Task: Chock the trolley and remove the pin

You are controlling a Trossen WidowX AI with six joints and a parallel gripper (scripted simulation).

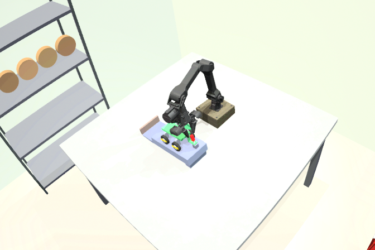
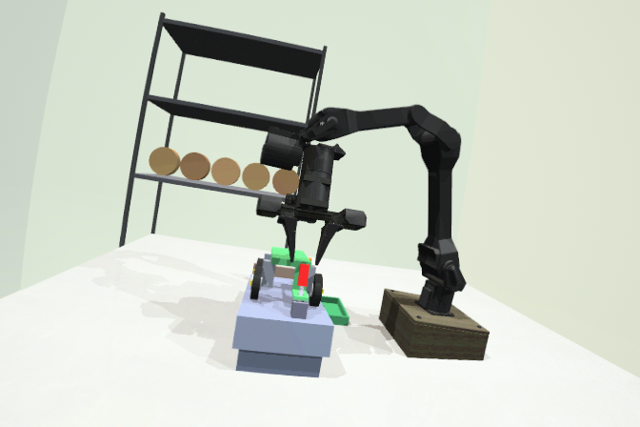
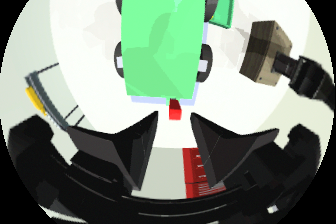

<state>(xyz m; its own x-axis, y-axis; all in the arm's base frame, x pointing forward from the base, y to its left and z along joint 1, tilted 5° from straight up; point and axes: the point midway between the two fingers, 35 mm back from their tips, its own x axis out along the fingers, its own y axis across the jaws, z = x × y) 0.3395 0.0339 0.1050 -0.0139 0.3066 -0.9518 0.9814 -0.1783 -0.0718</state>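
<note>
The red-headed stop pin lies 4 cm below my gripper tip and 1 cm to the left of it. Also, from my gripper tip: trolley 10 cm to the right, 5 cm below; lavender ramp 12 cm below, 11 cm to the right; yellow chock 18 cm to the right, 8 cm below, 7 cm behind.
</note>
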